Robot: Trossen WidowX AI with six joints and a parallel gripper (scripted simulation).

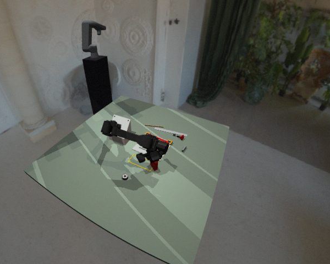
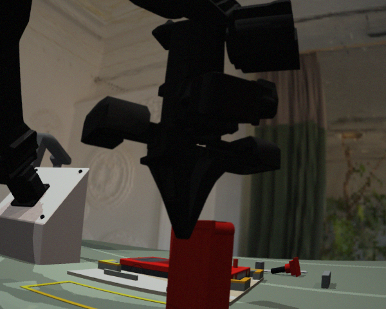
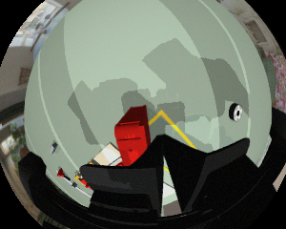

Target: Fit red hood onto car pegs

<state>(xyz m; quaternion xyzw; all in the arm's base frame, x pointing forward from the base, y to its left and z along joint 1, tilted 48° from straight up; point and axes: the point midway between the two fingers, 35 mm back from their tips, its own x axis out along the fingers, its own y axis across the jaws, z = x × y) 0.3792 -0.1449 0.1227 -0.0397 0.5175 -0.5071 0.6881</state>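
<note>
The red hood is 3 cm to the left of my gripper tip, 3 cm below it and 1 cm ahead of it. Round my gripper tip: wheel (13 cm to the right, 13 cm behind, 7 cm below); then grey engine block (26 cm to the left, 5 cm below, 4 cm behind); then jig plate (24 cm to the left, 7 cm below, 7 cm behind).
</note>
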